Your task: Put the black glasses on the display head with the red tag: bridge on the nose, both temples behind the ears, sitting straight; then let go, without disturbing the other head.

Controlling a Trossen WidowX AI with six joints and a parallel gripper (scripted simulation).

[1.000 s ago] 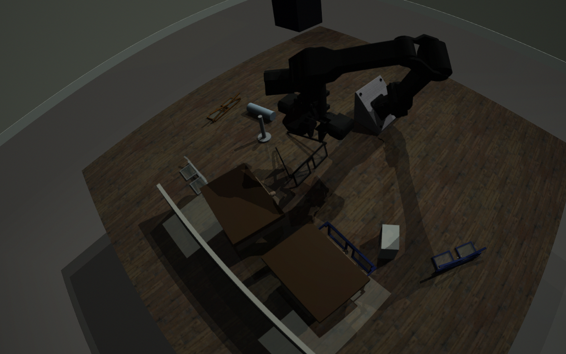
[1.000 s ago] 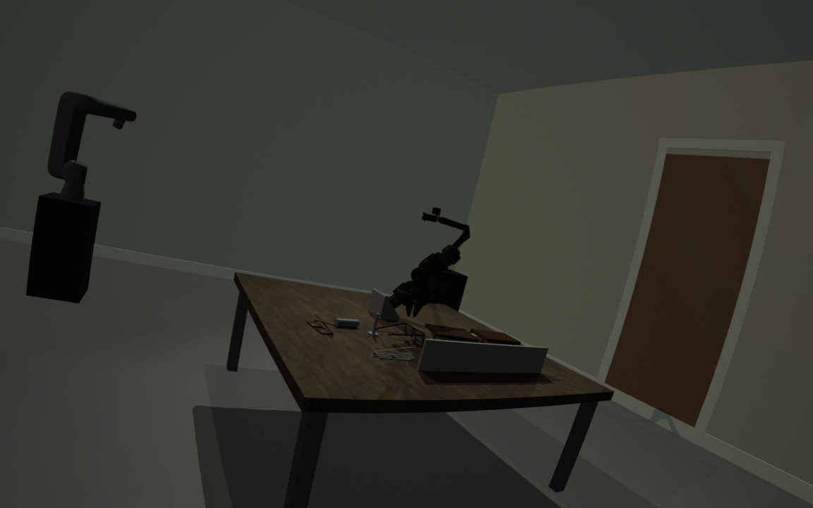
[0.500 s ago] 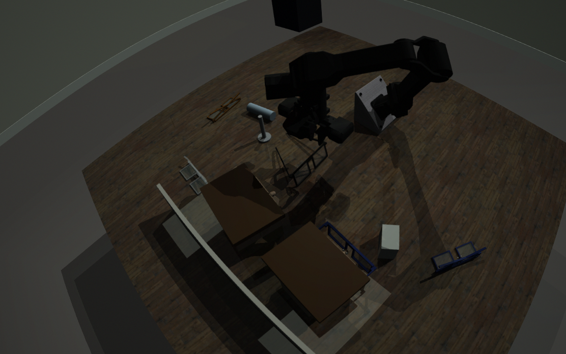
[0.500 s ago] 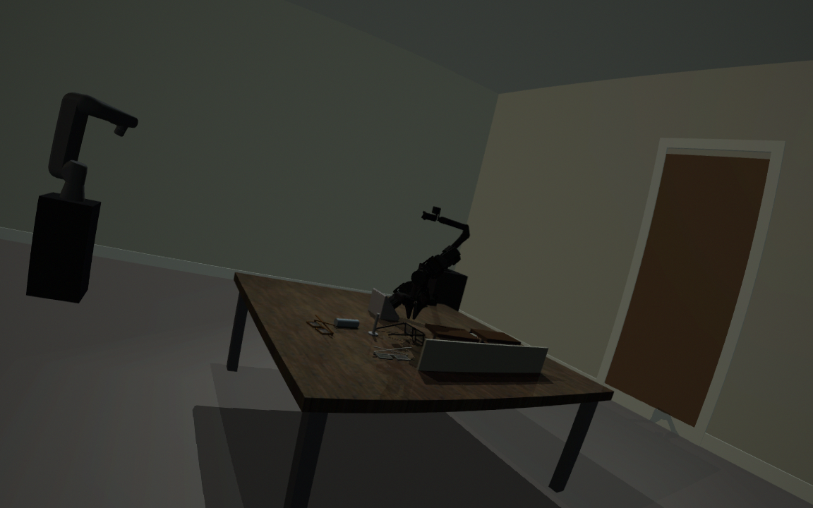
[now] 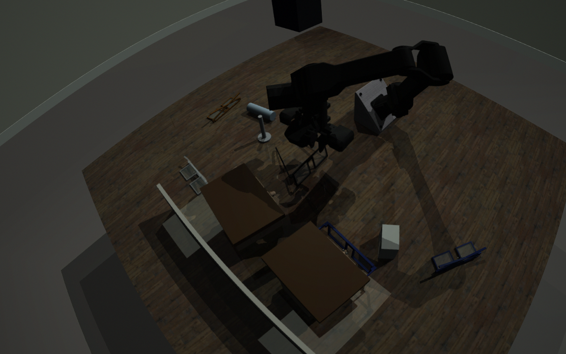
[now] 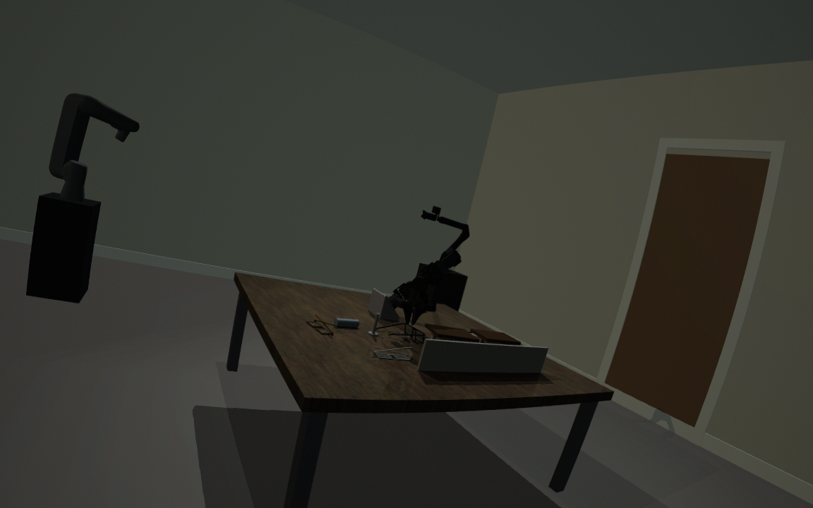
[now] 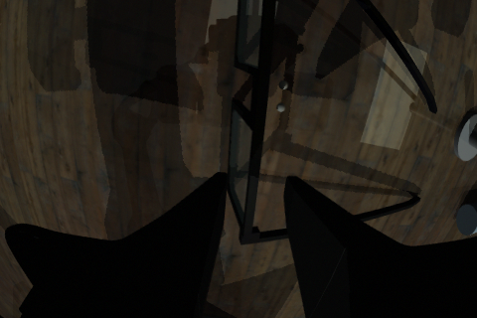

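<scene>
My gripper tip is now 30 mm short of the disc base, 180 mm to the left of it and 20 mm above it. The rest, counted from my gripper tip: long pale panel 370 mm ahead, 120 mm to the left, 10 mm above; white box 80 mm ahead, 300 mm to the left, 20 mm below.
</scene>
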